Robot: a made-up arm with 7 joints. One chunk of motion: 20 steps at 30 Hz.
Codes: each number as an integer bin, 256 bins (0 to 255) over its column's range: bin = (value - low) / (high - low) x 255, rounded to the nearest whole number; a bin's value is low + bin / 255 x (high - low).
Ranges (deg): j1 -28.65..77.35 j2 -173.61..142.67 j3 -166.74..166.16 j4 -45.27..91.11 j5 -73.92..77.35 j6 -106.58..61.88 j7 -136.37..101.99
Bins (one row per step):
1: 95 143 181 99 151 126 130
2: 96 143 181 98 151 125 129
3: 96 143 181 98 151 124 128
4: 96 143 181 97 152 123 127
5: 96 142 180 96 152 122 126
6: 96 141 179 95 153 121 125
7: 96 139 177 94 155 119 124
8: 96 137 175 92 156 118 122
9: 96 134 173 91 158 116 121
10: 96 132 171 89 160 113 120
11: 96 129 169 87 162 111 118
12: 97 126 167 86 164 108 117
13: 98 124 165 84 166 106 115
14: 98 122 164 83 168 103 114
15: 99 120 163 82 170 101 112
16: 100 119 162 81 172 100 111
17: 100 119 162 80 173 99 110
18: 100 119 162 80 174 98 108
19: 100 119 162 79 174 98 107
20: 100 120 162 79 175 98 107
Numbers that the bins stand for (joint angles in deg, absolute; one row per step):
1: 10.84 3.75 69.55 7.68 15.66 -23.34 -14.85
2: 11.26 3.75 69.55 7.14 15.66 -24.00 -15.79
3: 11.26 3.75 69.55 7.14 15.66 -24.66 -16.72
4: 11.26 3.75 69.55 6.61 16.25 -25.32 -17.66
5: 11.26 2.51 68.25 6.07 16.25 -25.98 -18.59
6: 11.26 1.27 66.94 5.54 16.84 -26.64 -19.53
7: 11.26 -1.21 64.33 5.00 18.03 -27.97 -20.46
8: 11.26 -3.69 61.72 3.93 18.62 -28.63 -22.33
9: 11.26 -7.41 59.11 3.40 19.81 -29.95 -23.27
10: 11.26 -9.89 56.50 2.33 20.99 -31.93 -24.20
11: 11.26 -13.61 53.89 1.26 22.18 -33.25 -26.07
12: 11.67 -17.33 51.28 0.72 23.37 -35.23 -27.00
13: 12.09 -19.81 48.67 -0.34 24.55 -36.55 -28.87
14: 12.09 -22.29 47.36 -0.88 25.74 -38.54 -29.81
15: 12.50 -24.77 46.05 -1.41 26.93 -39.86 -31.68
16: 12.92 -26.01 44.75 -1.95 28.11 -40.52 -32.61
17: 12.92 -26.01 44.75 -2.48 28.71 -41.18 -33.55
18: 12.92 -26.01 44.75 -2.48 29.30 -41.84 -35.42
19: 12.92 -26.01 44.75 -3.02 29.30 -41.84 -36.35
20: 12.92 -24.77 44.75 -3.02 29.89 -41.84 -36.35

